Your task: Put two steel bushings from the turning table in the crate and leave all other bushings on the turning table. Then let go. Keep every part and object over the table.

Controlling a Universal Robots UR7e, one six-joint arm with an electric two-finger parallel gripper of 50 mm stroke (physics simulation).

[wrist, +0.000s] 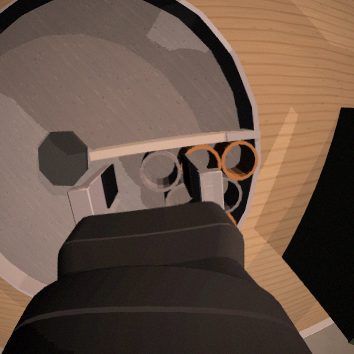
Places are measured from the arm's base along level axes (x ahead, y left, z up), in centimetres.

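Pixels of known places: gripper, between the fingertips: (148, 173).
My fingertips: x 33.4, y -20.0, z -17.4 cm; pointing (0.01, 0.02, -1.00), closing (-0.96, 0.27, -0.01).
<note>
Behind a point stands the place of what it marks.
The grey round turning table (125, 90) {z -25.1, x 33.1, y -27.5 cm} fills the left and middle of the wrist view. A steel bushing (142, 171) {z -21.3, x 34.3, y -19.5 cm} stands upright just below the pale bar. Another steel bushing (176, 187) {z -21.3, x 32.0, y -16.8 cm} is partly hidden by the gripper, and a third (240, 195) {z -21.3, x 26.5, y -13.4 cm} shows behind the right finger. Two orange-rimmed bushings, one near the rim (240, 143) {z -21.3, x 24.8, y -18.4 cm} and one beside it (202, 147) {z -21.3, x 28.4, y -19.4 cm}, stand by the bar; a sliver of another (232, 218) {z -21.4, x 28.0, y -11.3 cm} shows lower down. My gripper (148, 173) {z -17.4, x 33.4, y -20.0 cm} is open and empty. In the view, the first steel bushing appears between its fingers, nearer the right one. The crate does not show.
A pale bar (160, 144) {z -21.9, x 31.9, y -21.0 cm} runs from the dark octagonal hub (63, 158) {z -24.3, x 42.3, y -23.7 cm} to the turning table's raised rim. The wooden table (300, 65) {z -30.4, x 7.8, y -23.9 cm} surrounds the turning table. A large black shape (330, 210) {z -24.7, x 12.4, y -2.8 cm} is at the right. A pale edge shows at the lower right.
</note>
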